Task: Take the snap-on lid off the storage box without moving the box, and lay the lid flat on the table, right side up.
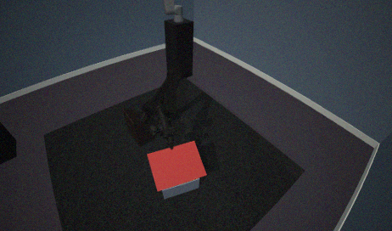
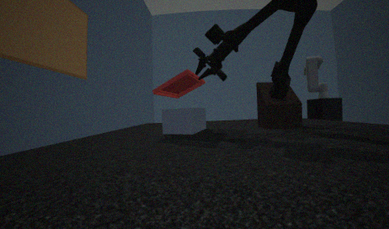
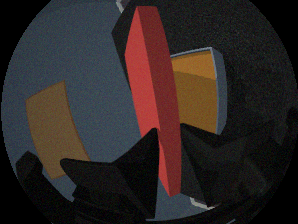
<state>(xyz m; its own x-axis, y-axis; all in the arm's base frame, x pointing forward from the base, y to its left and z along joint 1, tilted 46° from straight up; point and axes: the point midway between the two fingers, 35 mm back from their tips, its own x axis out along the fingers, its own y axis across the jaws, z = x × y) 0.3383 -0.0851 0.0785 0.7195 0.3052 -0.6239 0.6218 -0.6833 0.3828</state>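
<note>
Now: the red lid 70 mm ahead of my gripper tip, 30 mm below it and 20 mm to the right of it. Also, from my gripper tip: storage box: 190 mm below, 60 mm ahead, 10 mm to the right.
</note>
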